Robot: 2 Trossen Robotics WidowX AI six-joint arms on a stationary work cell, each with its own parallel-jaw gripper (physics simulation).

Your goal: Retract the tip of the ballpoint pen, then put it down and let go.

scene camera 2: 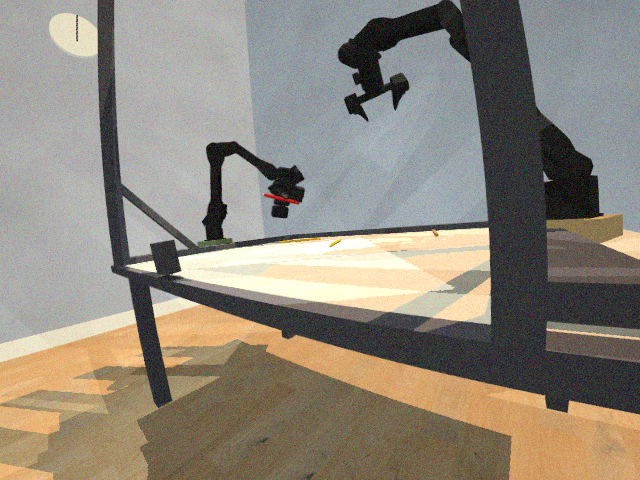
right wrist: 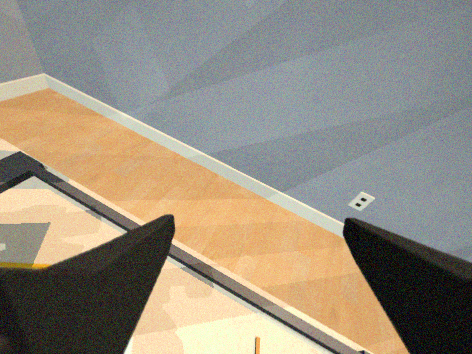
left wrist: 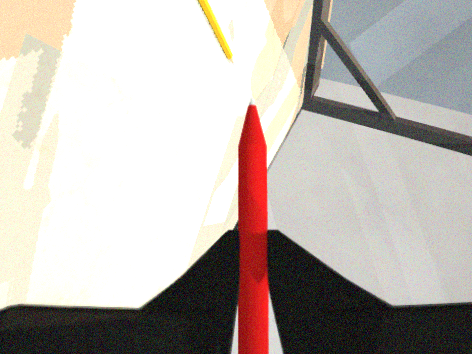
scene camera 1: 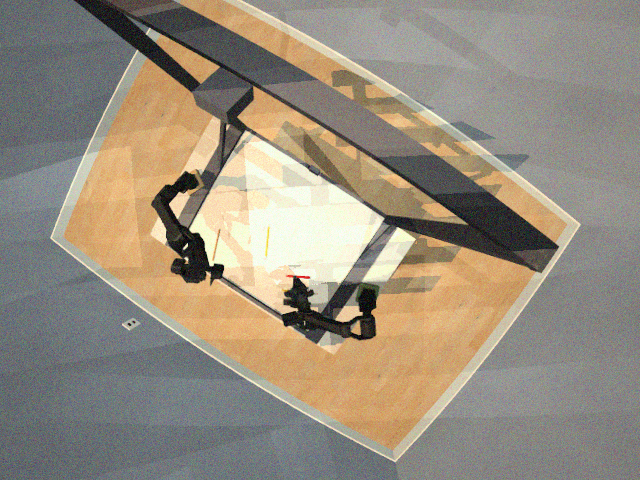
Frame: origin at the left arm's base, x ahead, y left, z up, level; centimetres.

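Seen in the pictures: left gripper, between the fingertips: point(scene camera 2: 285, 200) point(left wrist: 252, 241) point(scene camera 1: 295, 275); right gripper, between the fingertips: point(scene camera 2: 381, 115) point(right wrist: 258, 224) point(scene camera 1: 199, 284); left arm's base, origin of its link: point(scene camera 2: 215, 239) point(scene camera 1: 367, 295); right arm's base, origin of its link: point(scene camera 2: 572, 217) point(scene camera 1: 191, 182).
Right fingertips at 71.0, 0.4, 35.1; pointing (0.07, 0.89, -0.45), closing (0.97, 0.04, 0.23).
Offsets run from my right fingertips to a thing's middle, as dx, dy, dz.
The red ballpoint pen {-35.7, -5.3, -23.3} point(scene camera 1: 298, 276) point(scene camera 2: 281, 198) point(left wrist: 252, 175) is in the air above the table, lying nearly level with a slight tilt in scene camera 2. My left gripper point(left wrist: 252, 241) is shut on its barrel. In the left wrist view the tapered end points away from the fingers, with a tiny pale point at its very end; the pen's rear end is out of that view. My right gripper point(scene camera 2: 381, 114) point(right wrist: 258, 224) is wide open and empty, high above the table and away from the pen.
A yellow pencil {-15.2, -15.6, -38.6} point(scene camera 1: 267, 241) point(scene camera 2: 336, 242) and an orange stick {+11.9, -7.9, -38.6} point(scene camera 1: 216, 245) point(scene camera 2: 435, 233) point(right wrist: 257, 345) lie on the table. Another yellow piece {-36.7, +6.9, -38.6} point(scene camera 2: 299, 239) lies nearer the left arm. A dark box {-32.1, -55.2, -35.9} point(scene camera 1: 313, 169) point(scene camera 2: 165, 257) sits at the table's edge. Dark frame posts point(scene camera 2: 509, 180) rise beside the table.
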